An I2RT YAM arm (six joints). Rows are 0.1 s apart.
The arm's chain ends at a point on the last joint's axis. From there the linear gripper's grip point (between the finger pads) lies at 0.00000 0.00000 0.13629 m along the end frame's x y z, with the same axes.
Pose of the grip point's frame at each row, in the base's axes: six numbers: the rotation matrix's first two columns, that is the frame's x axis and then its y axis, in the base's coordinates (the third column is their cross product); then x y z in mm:
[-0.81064 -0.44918 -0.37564 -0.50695 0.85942 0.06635 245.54 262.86 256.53]
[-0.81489 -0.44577 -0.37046 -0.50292 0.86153 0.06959 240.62 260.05 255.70]
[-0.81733 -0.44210 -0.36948 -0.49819 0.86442 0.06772 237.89 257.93 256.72]
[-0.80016 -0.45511 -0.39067 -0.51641 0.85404 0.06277 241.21 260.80 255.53]
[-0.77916 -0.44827 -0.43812 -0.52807 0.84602 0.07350 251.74 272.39 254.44]
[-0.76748 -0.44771 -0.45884 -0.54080 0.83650 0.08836 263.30 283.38 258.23]
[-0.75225 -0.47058 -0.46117 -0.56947 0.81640 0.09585 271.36 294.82 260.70]
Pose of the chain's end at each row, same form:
[-0.81064 -0.44918 -0.37564 -0.50695 0.85942 0.06635 205.60 229.58 382.52]
[-0.81489 -0.44577 -0.37046 -0.50292 0.86153 0.06959 201.35 226.93 381.94]
[-0.81733 -0.44210 -0.36948 -0.49819 0.86442 0.06772 198.44 225.30 383.03]
[-0.80016 -0.45511 -0.39067 -0.51641 0.85404 0.06277 199.63 226.46 380.70]
[-0.77916 -0.44827 -0.43812 -0.52807 0.84602 0.07350 205.71 233.05 376.54]
[-0.76748 -0.44771 -0.45884 -0.54080 0.83650 0.08836 216.38 240.32 378.73]
[-0.75225 -0.47058 -0.46117 -0.56947 0.81640 0.09585 226.19 249.20 380.92]

